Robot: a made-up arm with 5 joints. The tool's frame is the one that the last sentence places.
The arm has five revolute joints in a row. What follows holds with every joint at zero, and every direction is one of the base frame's. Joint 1 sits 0.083 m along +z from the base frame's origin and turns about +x. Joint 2 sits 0.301 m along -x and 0.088 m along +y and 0.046 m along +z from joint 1 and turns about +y. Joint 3 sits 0.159 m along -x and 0.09 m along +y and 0.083 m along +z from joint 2 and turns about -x. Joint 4 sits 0.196 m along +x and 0.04 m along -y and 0.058 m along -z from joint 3 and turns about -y. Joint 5 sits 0.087 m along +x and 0.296 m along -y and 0.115 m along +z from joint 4 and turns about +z. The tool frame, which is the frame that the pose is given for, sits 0.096 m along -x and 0.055 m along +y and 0.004 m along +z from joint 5; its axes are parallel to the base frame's.
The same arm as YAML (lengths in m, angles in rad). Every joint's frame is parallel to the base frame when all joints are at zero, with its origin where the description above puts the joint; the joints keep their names.
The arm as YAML. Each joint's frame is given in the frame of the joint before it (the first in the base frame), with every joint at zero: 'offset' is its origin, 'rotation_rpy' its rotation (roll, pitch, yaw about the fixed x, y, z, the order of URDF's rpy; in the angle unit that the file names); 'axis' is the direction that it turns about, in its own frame. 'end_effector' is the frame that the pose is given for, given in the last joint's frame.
length_unit: m
angle_unit: rad
chain:
  - id: joint 1
    offset: [0.0, 0.0, 0.083]
    rotation_rpy: [0.0, 0.0, 0.0]
    axis: [1.0, 0.0, 0.0]
  - id: joint 2
    offset: [-0.301, 0.088, 0.046]
    rotation_rpy: [0.0, 0.0, 0.0]
    axis: [0.0, 1.0, 0.0]
  - id: joint 3
    offset: [-0.159, 0.09, 0.083]
    rotation_rpy: [0.0, 0.0, 0.0]
    axis: [-1.0, 0.0, 0.0]
  - id: joint 4
    offset: [0.196, -0.04, -0.058]
    rotation_rpy: [0.0, 0.0, 0.0]
    axis: [0.0, -1.0, 0.0]
  - id: joint 5
    offset: [0.087, -0.296, 0.115]
    rotation_rpy: [0.0, 0.0, 0.0]
    axis: [0.0, 0.0, 1.0]
end_effector:
  offset: [-0.096, 0.055, 0.004]
  rotation_rpy: [0.0, 0.0, 0.0]

